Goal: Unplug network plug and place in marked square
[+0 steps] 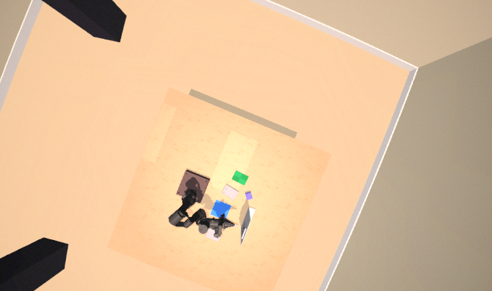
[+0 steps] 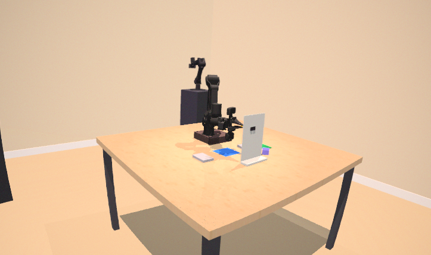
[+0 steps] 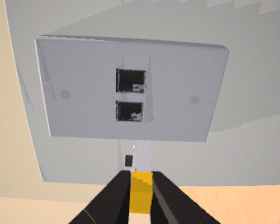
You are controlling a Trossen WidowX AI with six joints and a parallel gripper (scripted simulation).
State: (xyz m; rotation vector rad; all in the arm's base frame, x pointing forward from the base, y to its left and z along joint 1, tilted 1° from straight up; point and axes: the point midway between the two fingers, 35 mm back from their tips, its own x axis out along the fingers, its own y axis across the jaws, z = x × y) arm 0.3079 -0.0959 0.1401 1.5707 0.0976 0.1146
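Right now my gripper tip is 110 mm past the blue marked square, 10 mm to the right of it and 180 mm above it. Also, from my gripper tip: network plug: right at my gripper tip; purple cube: 60 mm ahead, 160 mm to the left, 170 mm below; upright panel: 80 mm ahead, 10 mm to the right, 60 mm below.
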